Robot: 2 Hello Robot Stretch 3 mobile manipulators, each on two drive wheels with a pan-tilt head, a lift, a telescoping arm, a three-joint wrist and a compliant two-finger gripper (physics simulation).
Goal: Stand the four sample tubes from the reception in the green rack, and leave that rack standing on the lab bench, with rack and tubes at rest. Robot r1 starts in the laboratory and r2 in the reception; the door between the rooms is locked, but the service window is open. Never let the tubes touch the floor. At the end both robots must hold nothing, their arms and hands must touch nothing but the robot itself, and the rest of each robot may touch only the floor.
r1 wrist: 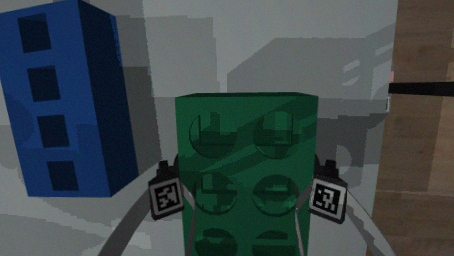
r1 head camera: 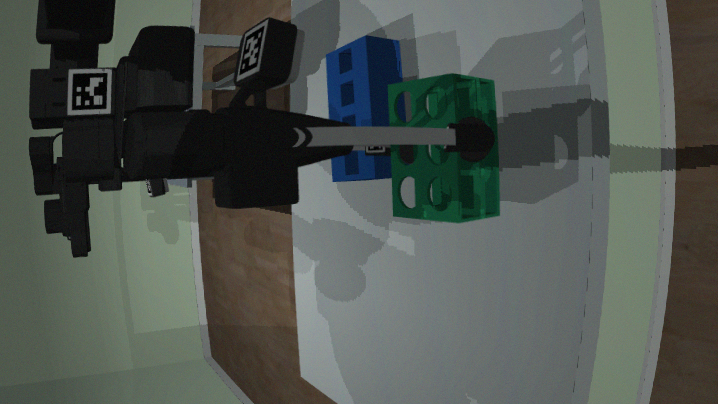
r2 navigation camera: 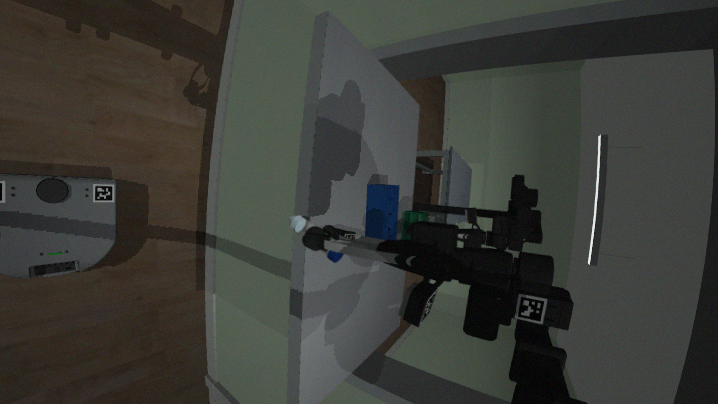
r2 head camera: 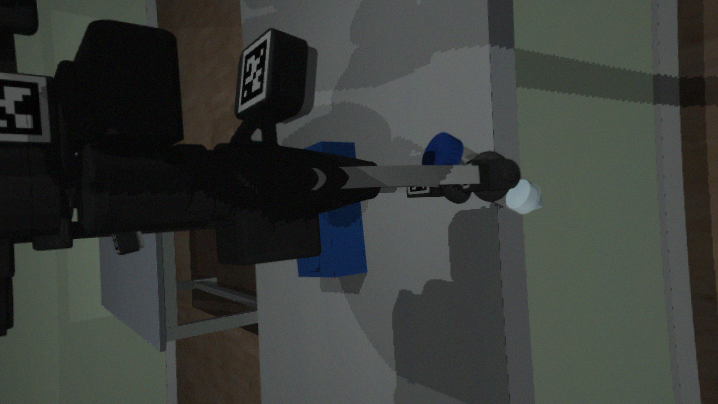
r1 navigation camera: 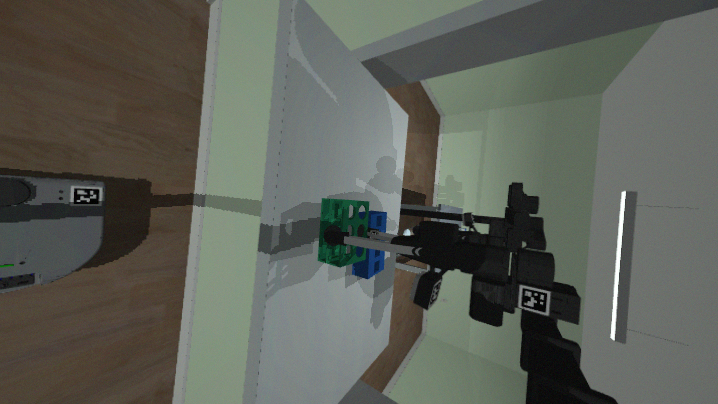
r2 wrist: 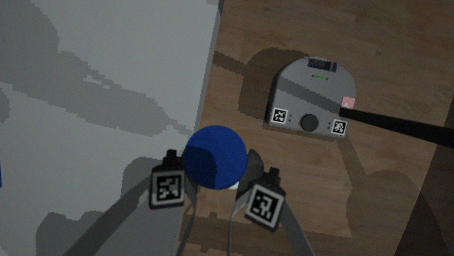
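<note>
The green rack (r1 head camera: 421, 165) (r1 navigation camera: 326, 251) (r1 wrist: 237, 165) (r2 navigation camera: 415, 216) is upright over the service-window shelf (r1 head camera: 451, 301) (r1 navigation camera: 321, 125), its round holes without tubes. r1's gripper (r1 head camera: 446, 143) (r1 navigation camera: 351, 234) (r1 wrist: 247, 167) is shut on its two long sides. In r1's head view one fingertip is hidden behind the rack. r2's gripper (r2 head camera: 474, 183) (r2 navigation camera: 323, 236) (r2 wrist: 220, 167) is shut on one tube with a blue cap (r2 head camera: 444, 148) (r2 navigation camera: 334, 256) (r2 wrist: 215, 157). The tube leans, its pale lower end (r2 head camera: 524, 195) (r2 navigation camera: 297, 223) near the shelf's reception-side edge. The other three tubes do not show clearly.
A blue rack (r1 head camera: 381, 100) (r1 wrist: 105, 100) (r2 head camera: 346, 246) (r2 navigation camera: 382, 200) with square holes stands on the shelf, close beside the green rack in r1's views. Window side frames (r1 navigation camera: 421, 55) (r2 navigation camera: 451, 45) bound the opening. A grey table (r2 head camera: 130, 291) stands beyond the window from r2.
</note>
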